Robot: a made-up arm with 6 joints. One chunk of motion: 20 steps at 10 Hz.
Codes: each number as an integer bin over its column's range. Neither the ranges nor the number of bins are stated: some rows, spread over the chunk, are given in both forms.
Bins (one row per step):
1: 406 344 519 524 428 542
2: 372 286 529 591 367 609
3: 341 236 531 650 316 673
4: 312 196 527 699 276 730
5: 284 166 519 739 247 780
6: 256 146 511 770 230 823
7: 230 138 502 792 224 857
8: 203 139 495 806 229 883
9: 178 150 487 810 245 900
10: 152 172 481 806 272 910
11: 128 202 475 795 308 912
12: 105 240 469 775 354 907
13: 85 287 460 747 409 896
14: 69 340 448 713 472 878
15: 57 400 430 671 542 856
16: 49 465 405 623 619 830
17: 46 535 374 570 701 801
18: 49 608 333 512 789 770
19: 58 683 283 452 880 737
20: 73 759 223 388 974 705
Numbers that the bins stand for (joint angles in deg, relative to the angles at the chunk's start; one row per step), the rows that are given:
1: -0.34 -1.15 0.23 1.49 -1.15 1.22
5: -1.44 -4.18 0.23 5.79 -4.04 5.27
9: -2.40 -4.45 -0.15 7.22 -4.08 7.32
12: -3.05 -2.92 -0.37 6.52 -2.33 7.43
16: -3.56 0.91 -1.14 3.47 1.91 6.12
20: -3.34 5.92 -3.32 -1.23 7.60 4.00
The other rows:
2: -0.65 -2.13 0.35 2.83 -2.12 2.36
3: -0.93 -2.98 0.38 4.01 -2.94 3.45
4: -1.19 -3.66 0.33 4.99 -3.58 4.42
6: -1.69 -4.52 0.14 6.42 -4.32 6.01
7: -1.93 -4.65 0.03 6.86 -4.41 6.58
8: -2.17 -4.63 -0.05 7.14 -4.33 7.03
10: -2.63 -4.07 -0.22 7.14 -3.64 7.49
11: -2.85 -3.56 -0.29 6.92 -3.07 7.52
13: -3.23 -2.12 -0.47 5.95 -1.45 7.25
14: -3.38 -1.21 -0.62 5.27 -0.44 6.94
15: -3.49 -0.19 -0.83 4.43 0.68 6.57
17: -3.59 2.10 -1.51 2.41 3.23 5.63
18: -3.56 3.35 -2.00 1.25 4.64 5.10
19: -3.48 4.62 -2.60 0.05 6.09 4.54

